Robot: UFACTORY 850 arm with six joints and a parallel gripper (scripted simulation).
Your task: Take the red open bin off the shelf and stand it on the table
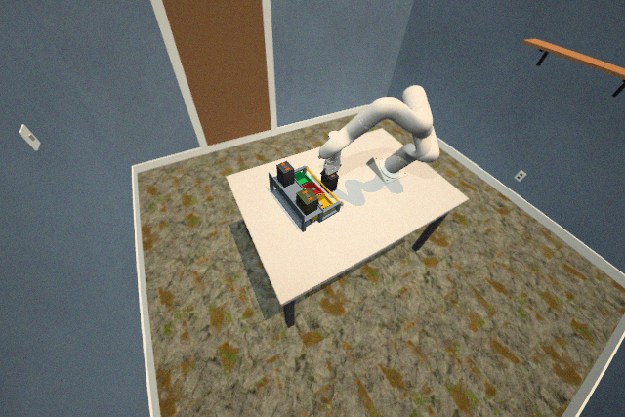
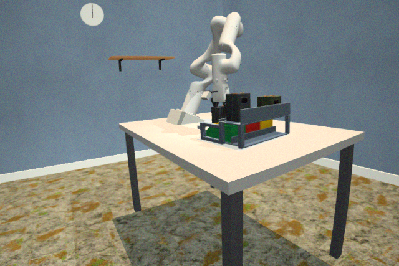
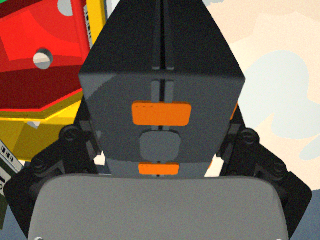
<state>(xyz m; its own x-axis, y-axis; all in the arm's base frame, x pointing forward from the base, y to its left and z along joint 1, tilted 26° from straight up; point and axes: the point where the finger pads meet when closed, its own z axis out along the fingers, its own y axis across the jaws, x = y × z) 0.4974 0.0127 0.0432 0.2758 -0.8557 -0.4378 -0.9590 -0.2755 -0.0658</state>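
Now: the thin yellow rod 50 mm ahead of my hand, 10 mm to the left of it and 60 mm below it. Round my hand: black box: 40 mm below; then yellow bin: 120 mm ahead, 140 mm to the left, 70 mm below; then red bin: 150 mm ahead, 40 mm to the left, 70 mm below.
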